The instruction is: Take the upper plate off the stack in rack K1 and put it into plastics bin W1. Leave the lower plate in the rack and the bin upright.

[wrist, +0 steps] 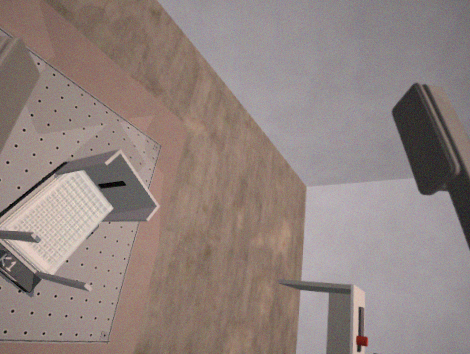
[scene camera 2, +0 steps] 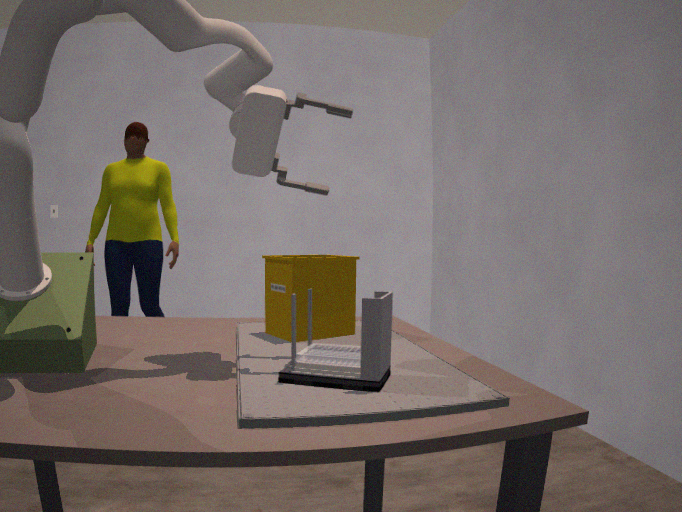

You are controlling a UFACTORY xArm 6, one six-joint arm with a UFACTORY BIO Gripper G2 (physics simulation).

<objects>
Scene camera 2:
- my gripper: 339, 153
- yellow plastics bin: 332, 278
</objects>
